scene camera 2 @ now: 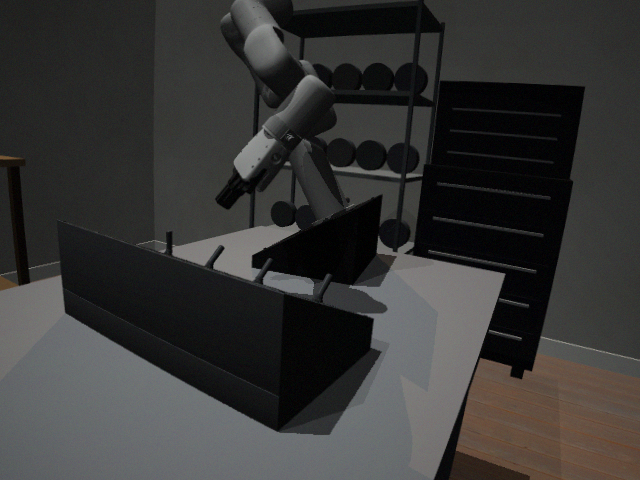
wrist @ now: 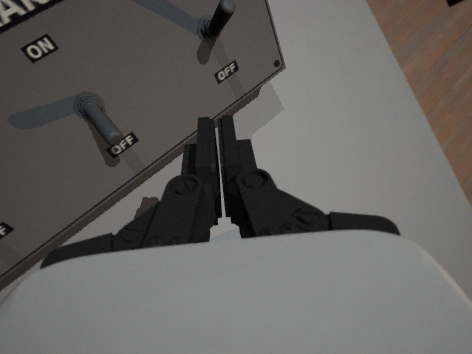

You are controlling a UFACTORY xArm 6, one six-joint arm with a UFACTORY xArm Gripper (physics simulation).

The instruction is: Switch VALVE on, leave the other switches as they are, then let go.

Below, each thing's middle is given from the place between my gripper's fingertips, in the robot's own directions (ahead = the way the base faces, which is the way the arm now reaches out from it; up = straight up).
My gripper is now 150 mm short of the switch box (scene camera 2: 268, 353), 80 mm to the right of it and 120 mm above it.
